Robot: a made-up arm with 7 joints.
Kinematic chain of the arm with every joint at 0, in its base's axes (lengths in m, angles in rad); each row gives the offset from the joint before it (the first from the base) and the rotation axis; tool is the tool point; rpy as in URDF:
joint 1: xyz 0 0 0.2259 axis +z
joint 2: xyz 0 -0.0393 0.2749 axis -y
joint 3: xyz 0 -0.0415 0.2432 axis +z
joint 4: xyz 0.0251 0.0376 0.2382 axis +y
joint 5: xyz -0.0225 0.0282 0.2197 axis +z
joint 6: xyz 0 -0.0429 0.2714 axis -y
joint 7: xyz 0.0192 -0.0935 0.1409 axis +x
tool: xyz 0 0 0 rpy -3.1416 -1.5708 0
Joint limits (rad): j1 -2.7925..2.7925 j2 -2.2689..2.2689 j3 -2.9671..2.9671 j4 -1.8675..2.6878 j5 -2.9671..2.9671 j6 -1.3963..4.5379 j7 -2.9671..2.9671
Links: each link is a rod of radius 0.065 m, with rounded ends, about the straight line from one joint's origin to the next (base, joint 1, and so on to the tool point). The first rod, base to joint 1, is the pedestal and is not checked.
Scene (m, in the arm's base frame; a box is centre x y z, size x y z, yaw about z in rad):
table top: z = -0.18
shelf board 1: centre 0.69 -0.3 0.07 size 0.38 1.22 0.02 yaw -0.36
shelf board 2: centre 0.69 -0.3 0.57 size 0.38 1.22 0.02 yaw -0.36
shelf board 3: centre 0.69 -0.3 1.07 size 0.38 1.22 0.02 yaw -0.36
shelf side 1: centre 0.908 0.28 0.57 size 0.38 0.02 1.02 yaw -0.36
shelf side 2: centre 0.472 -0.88 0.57 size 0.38 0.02 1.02 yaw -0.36
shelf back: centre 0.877 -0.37 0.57 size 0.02 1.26 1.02 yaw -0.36
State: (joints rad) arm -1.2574 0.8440 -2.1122 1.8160 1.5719 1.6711 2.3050
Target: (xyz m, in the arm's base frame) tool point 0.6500 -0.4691 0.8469
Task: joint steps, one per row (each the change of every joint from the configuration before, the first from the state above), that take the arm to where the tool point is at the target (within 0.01 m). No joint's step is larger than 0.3 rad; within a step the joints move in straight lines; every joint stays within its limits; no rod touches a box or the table.
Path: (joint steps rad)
1: 0.2285 -0.2844 0.1465 -0.0015 0.1147 -0.0908 0.0647
2: 0.2286 -0.2843 0.1466 -0.0016 0.1147 -0.0908 0.0648
3: 0.2285 -0.2844 0.1465 -0.0015 0.1147 -0.0908 0.0647
4: 0.2285 -0.2843 0.1466 -0.0016 0.1148 -0.0908 0.0647
5: 0.1672 -0.0518 0.2035 -0.2061 -0.0534 -0.0547 -0.0863
6: 0.1672 -0.0518 0.2035 -0.2062 -0.0534 -0.0546 -0.0863
7: 0.1672 -0.0517 0.2036 -0.2061 -0.0534 -0.0547 -0.0863

